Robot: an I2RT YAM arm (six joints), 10 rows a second.
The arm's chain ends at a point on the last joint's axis. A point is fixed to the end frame.
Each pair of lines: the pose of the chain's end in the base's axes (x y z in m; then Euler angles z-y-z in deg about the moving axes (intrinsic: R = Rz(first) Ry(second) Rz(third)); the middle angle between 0 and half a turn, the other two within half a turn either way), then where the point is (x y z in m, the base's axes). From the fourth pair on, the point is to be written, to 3 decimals.
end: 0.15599, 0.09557, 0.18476, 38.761, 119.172, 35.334
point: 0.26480 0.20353 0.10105
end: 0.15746, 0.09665, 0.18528, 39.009, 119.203, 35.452
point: 0.26578 0.20506 0.10152
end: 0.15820, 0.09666, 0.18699, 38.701, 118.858, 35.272
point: 0.26747 0.20478 0.10410
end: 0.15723, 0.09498, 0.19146, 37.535, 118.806, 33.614
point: 0.269 0.201 0.108
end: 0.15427, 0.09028, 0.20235, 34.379, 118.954, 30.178
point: 0.271 0.189 0.118
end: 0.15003, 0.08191, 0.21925, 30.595, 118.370, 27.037
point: 0.273 0.173 0.136
